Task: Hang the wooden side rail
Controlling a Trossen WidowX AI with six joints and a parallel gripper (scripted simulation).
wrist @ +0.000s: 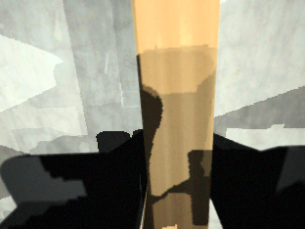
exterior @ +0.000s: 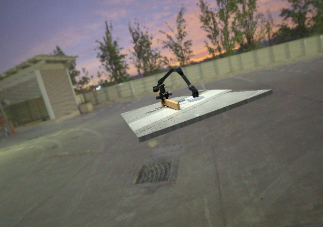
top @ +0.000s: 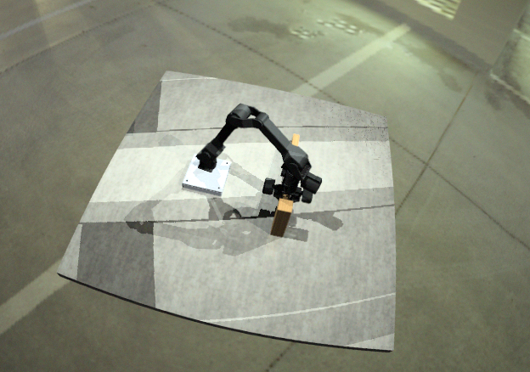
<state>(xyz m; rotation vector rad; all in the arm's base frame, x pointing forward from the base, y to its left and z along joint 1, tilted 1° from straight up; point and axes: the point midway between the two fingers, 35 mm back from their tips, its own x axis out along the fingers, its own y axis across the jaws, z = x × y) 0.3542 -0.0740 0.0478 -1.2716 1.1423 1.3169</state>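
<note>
My gripper tip is now 100 mm to the left of the wooden headboard post, 40 mm below it and 10 mm short of it.
</note>
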